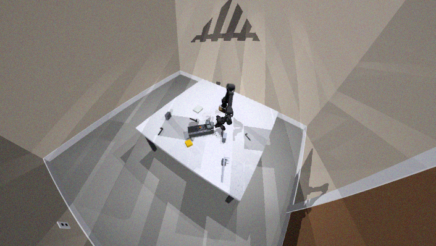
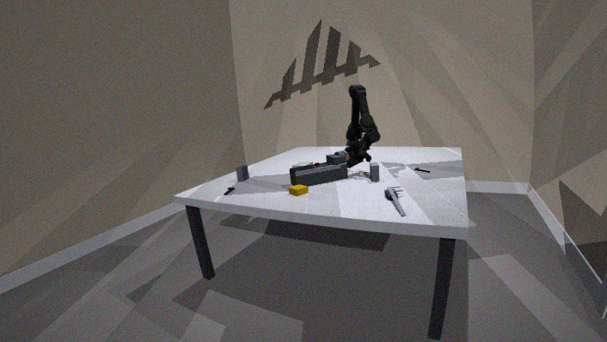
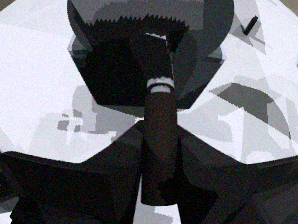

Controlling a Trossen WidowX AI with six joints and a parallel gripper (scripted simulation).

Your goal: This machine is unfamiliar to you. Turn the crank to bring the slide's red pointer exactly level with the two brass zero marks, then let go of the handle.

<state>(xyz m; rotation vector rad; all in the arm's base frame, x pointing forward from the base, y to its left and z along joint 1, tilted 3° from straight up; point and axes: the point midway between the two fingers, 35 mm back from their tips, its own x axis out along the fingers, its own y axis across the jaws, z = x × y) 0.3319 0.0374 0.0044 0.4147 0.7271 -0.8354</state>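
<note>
Right now my gripper tip is 20 mm below the dark crank handle, 10 mm to the right of it and 10 mm past it. The rest, counted from my gripper tip: yellow block: 290 mm ahead, 160 mm to the right, 20 mm below; red pointer: 120 mm to the right, 110 mm ahead, 50 mm above.
</note>
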